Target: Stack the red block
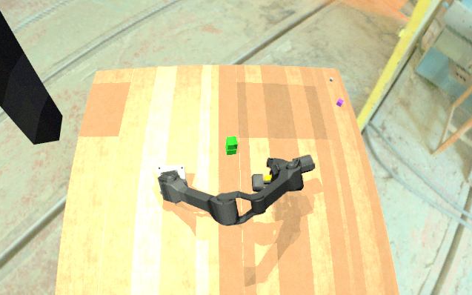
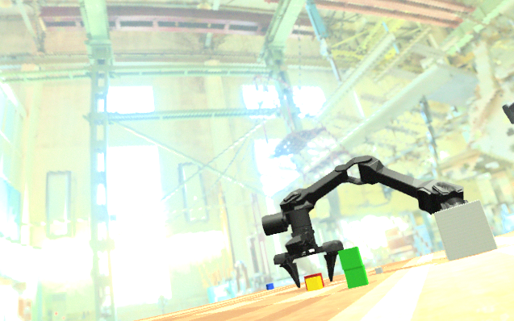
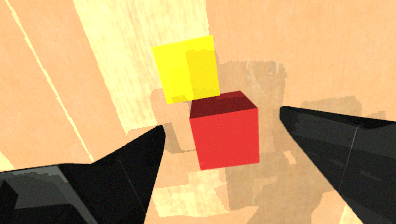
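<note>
The red block is 10 mm above my gripper tip. Round my gripper tip: yellow block: 40 mm to the left, 10 mm behind, 10 mm above; purple block: 450 mm ahead, 380 mm to the left; small white block: 170 mm behind, 60 mm to the right.
</note>
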